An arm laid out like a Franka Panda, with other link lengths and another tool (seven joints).
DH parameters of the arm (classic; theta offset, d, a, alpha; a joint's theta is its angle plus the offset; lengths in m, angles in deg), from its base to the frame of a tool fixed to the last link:
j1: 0 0.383 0 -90
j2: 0 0 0 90
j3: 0 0.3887 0.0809 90
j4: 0 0 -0.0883 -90
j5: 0 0.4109 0 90
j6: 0 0 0.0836 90
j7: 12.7 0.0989 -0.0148 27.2
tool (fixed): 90 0.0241 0 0
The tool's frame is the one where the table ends.
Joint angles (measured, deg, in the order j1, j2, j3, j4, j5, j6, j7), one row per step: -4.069 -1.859 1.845 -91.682 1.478 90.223 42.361; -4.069 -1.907 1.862 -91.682 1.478 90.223 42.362; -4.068 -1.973 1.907 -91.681 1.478 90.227 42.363; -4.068 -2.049 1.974 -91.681 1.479 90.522 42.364; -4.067 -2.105 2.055 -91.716 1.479 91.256 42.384; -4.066 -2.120 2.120 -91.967 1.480 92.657 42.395; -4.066 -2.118 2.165 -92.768 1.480 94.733 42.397; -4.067 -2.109 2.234 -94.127 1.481 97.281 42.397; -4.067 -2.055 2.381 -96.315 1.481 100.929 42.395; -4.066 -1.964 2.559 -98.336 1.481 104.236 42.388; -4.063 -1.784 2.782 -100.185 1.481 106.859 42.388; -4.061 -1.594 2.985 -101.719 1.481 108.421 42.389; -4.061 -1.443 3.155 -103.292 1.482 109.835 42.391; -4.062 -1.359 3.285 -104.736 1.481 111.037 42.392; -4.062 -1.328 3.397 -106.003 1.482 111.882 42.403
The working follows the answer.
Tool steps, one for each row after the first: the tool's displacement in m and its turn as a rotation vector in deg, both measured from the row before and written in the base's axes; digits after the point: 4 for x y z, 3 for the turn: -0.0003 0.0002 0.0005 -0.004 -0.048 0.016; -0.0004 0.0005 0.0007 -0.006 -0.071 0.045; 0.0001 0.0007 0.0012 -0.018 -0.370 0.059; 0.0011 0.0008 0.0014 -0.031 -0.754 0.044; 0.0026 0.0005 0.0001 -0.042 -1.163 0.020; 0.0038 0.0002 -0.0037 -0.044 -1.271 -0.009; 0.0043 0.0004 -0.0079 -0.041 -1.178 0.004; 0.0057 0.0011 -0.0140 -0.052 -1.404 0.057; 0.0047 0.0015 -0.0134 -0.044 -1.193 0.103; 0.0036 0.0021 -0.0140 -0.022 -0.593 0.160; 0.0016 0.0020 -0.0131 0.001 0.163 0.164; 0.0007 0.0016 -0.0134 0.003 0.310 0.132; -0.0002 0.0012 -0.0119 -0.001 0.326 0.098; -0.0010 0.0011 -0.0103 0.002 0.454 0.079
Tool pose at each row, in the base's axes (x y z in m, rotation vector in deg; rounded; the steps above come from the unrounded poses): 0.5643 0.0000 0.7444 -42.691 146.527 12.048; 0.5640 0.0002 0.7449 -42.709 146.478 12.028; 0.5636 0.0007 0.7456 -42.764 146.399 12.005; 0.5637 0.0014 0.7467 -42.818 146.035 11.844; 0.5649 0.0021 0.7481 -42.827 145.320 11.501; 0.5675 0.0027 0.7482 -42.775 144.227 10.966; 0.5713 0.0029 0.7445 -42.674 143.042 10.378; 0.5756 0.0033 0.7365 -42.594 141.938 9.841; 0.5812 0.0045 0.7226 -42.561 140.605 9.223; 0.5860 0.0060 0.7092 -42.596 139.453 8.723; 0.5895 0.0081 0.6952 -42.745 138.844 8.518; 0.5911 0.0100 0.6820 -42.961 138.942 8.650; 0.5918 0.0117 0.6686 -43.151 139.189 8.833; 0.5916 0.0129 0.6567 -43.302 139.465 9.005; 0.5907 0.0140 0.6464 -43.441 139.865 9.226

